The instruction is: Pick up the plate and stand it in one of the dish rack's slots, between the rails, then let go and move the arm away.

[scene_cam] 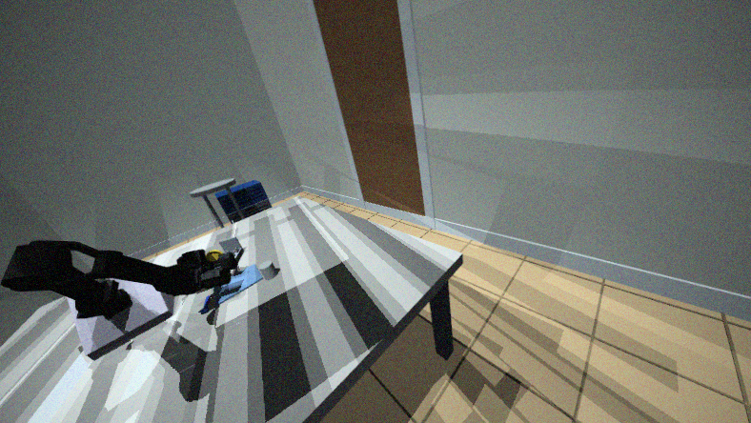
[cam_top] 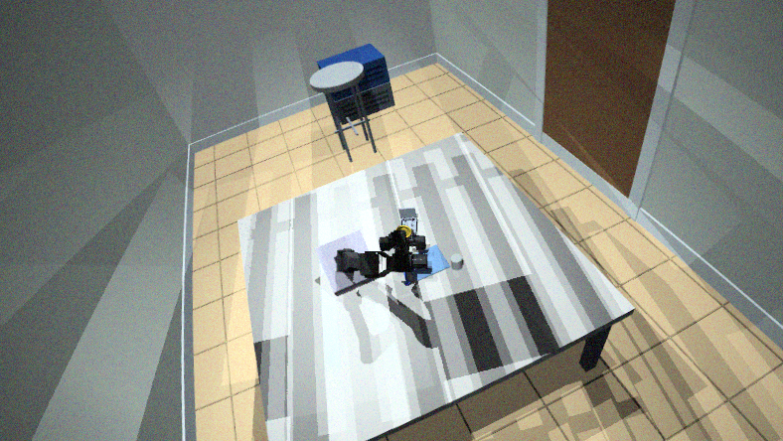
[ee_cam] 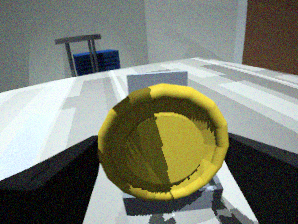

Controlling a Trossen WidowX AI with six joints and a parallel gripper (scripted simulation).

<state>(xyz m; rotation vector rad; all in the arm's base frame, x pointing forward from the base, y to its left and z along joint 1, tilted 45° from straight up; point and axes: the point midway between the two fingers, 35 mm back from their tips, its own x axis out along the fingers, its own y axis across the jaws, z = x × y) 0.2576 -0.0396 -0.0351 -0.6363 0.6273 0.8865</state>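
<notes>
My gripper tip is 4 cm short of the grey dish rack, 5 cm to the right of it and 4 cm above it. Also, from my gripper tip: yellow plate (1 cm to the right); then light blue cloth (1 cm ahead, 16 cm to the right, 6 cm below); then blue spoon (10 cm behind, 18 cm to the right, 6 cm below).
</notes>
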